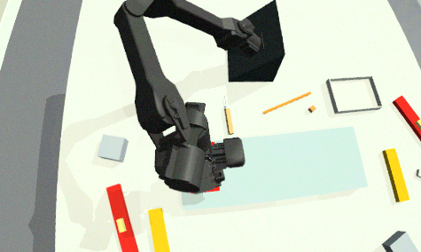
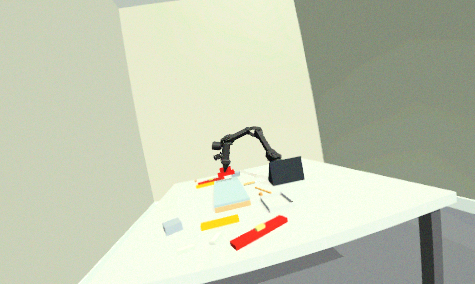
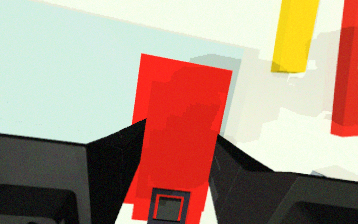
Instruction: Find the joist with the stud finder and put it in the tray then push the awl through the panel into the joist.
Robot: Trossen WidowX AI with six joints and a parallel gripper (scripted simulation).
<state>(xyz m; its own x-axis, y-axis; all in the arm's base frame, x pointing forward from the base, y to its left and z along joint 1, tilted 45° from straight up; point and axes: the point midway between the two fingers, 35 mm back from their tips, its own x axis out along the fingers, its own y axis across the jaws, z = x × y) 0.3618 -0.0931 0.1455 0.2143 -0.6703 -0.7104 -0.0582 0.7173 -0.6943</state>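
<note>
My gripper tip is 50 cm to the right of the white-rimmed tray, 23 cm past it and 9 cm above it. From my gripper tip the other things lie so: awl (19 cm behind, 10 cm below, 8 cm to the left); then red stud finder (2 cm behind, 2 cm above); then thin orange stick (27 cm to the left, 21 cm behind, 10 cm below).
</note>
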